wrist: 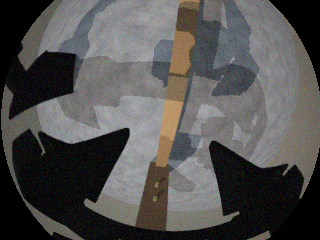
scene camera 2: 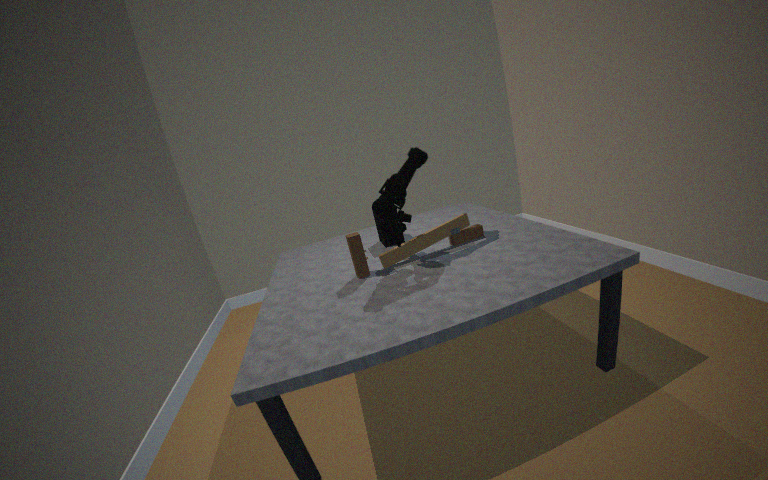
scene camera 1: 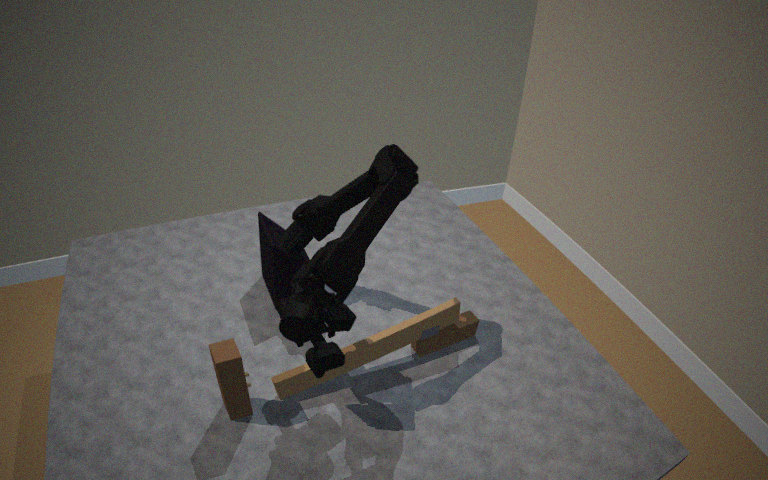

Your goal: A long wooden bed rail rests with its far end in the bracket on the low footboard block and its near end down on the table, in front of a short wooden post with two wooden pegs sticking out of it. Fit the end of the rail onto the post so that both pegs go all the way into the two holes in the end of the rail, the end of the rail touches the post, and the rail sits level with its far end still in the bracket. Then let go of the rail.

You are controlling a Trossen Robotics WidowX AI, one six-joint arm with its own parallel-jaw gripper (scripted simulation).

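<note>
In scene camera 1 you'd see my gripper (scene camera 1: 309, 361), which is open and has nothing in its grasp, and there's a wooden bed rail (scene camera 1: 286, 384) in that view too. Scene camera 2 has the rail (scene camera 2: 393, 256) as well, along with my gripper (scene camera 2: 395, 244). And the wrist view shows the gripper (wrist: 171, 139) too.
</note>
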